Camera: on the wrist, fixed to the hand. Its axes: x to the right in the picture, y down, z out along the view.
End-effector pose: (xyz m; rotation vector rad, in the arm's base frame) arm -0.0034 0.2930 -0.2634 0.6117 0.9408 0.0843
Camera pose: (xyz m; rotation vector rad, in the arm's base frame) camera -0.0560 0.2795 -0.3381 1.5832 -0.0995 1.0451
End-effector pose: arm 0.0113 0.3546 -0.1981 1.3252 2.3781 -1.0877
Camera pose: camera -0.0371 0.3934 -0.1297 2.0386 0.4036 -1.1072
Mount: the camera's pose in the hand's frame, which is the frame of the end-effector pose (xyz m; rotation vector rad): 0.0187 -0.0606 -0.0672 0.4552 -0.4317 1.4994
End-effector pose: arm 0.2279 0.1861 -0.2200 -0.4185 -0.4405 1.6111
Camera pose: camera 0.3127 0.2117 -0.2465 -0.0392 -0.0269 -3.0868
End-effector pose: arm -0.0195 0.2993 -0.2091 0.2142 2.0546 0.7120
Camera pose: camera -0.0777 0.2304 -0.2292 2.0751 1.3117 0.8659
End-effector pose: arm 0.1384 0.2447 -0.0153 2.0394 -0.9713 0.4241
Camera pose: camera 0.1996 0.3111 0.0043 -1.2455 2.5633 -0.9390
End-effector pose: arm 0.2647 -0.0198 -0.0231 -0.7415 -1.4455 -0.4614
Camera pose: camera 0.2727 -0.1064 0.0082 -1.3297 -0.9276 1.1852
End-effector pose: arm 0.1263 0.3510 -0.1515 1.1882 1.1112 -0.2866
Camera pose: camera 0.0571 0.3895 -0.1991 1.9215 -0.4063 0.3895
